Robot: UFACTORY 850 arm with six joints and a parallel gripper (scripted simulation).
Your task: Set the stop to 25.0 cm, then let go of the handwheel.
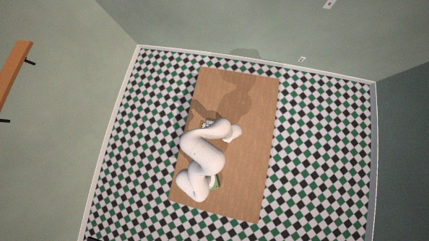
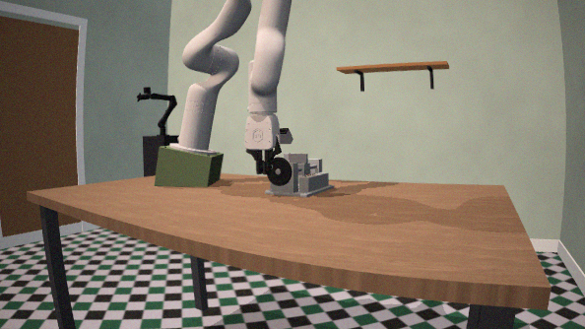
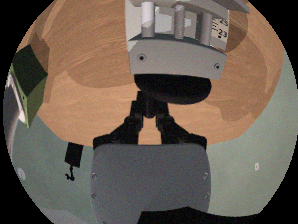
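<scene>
The handwheel lies 2 cm to the left of my hand, 1 cm below it and 1 cm ahead of it.
</scene>
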